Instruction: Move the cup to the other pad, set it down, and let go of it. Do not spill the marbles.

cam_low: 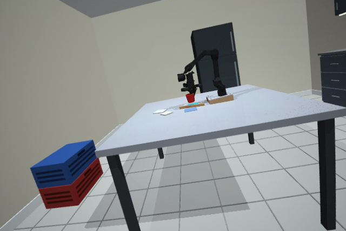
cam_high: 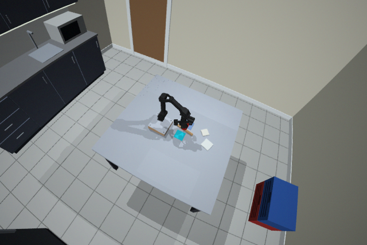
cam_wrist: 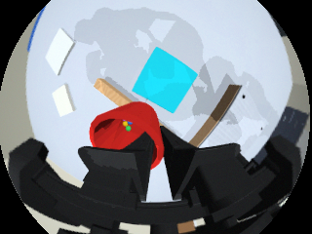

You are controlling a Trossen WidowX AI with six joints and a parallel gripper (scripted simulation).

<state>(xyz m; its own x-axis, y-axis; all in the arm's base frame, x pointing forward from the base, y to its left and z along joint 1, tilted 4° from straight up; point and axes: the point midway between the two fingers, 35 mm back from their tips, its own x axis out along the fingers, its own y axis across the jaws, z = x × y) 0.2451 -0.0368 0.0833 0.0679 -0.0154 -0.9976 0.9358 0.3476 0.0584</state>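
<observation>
Right now the cyan pad is 60 mm to the right of my gripper tip and 90 mm below it. From my gripper tip the other things lie so: wooden bar 30 mm ahead, 20 mm to the left, 80 mm below; red cup 30 mm ahead, 10 mm to the left.
</observation>
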